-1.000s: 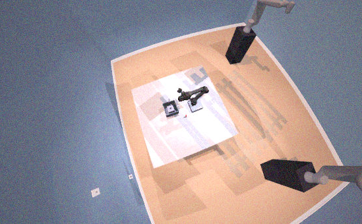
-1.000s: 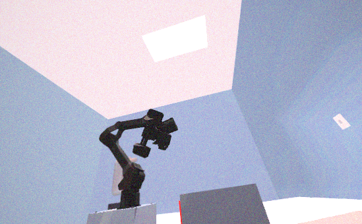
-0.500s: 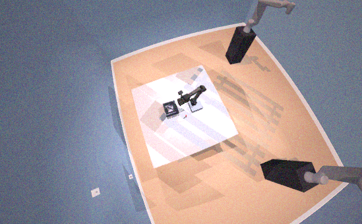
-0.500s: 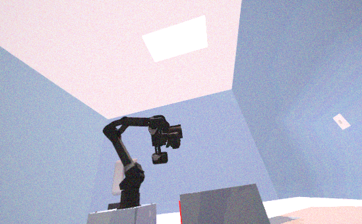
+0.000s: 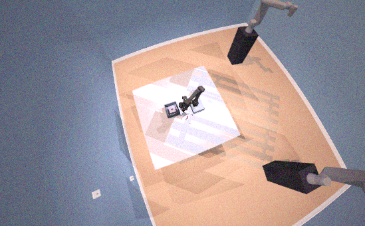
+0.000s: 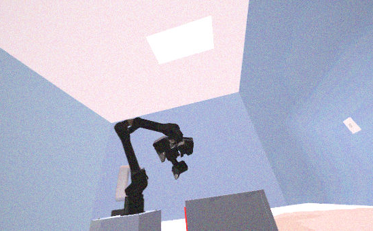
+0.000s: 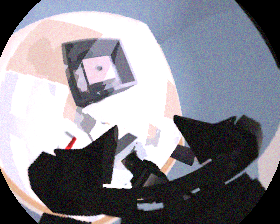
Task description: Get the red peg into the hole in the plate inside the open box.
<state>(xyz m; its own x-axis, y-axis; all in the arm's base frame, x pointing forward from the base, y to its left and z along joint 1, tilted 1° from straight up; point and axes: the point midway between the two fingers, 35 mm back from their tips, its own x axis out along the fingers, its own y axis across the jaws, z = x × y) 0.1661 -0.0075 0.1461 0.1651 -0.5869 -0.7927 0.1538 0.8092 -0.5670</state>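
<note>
Right now my gripper tip is 170 mm to the right of the red peg, 160 mm above it and 20 mm past it. Also, from my gripper tip: plate 170 mm ahead, 150 mm below, 10 mm to the left; then grey box 170 mm below, 170 mm ahead, 10 mm to the left.
</note>
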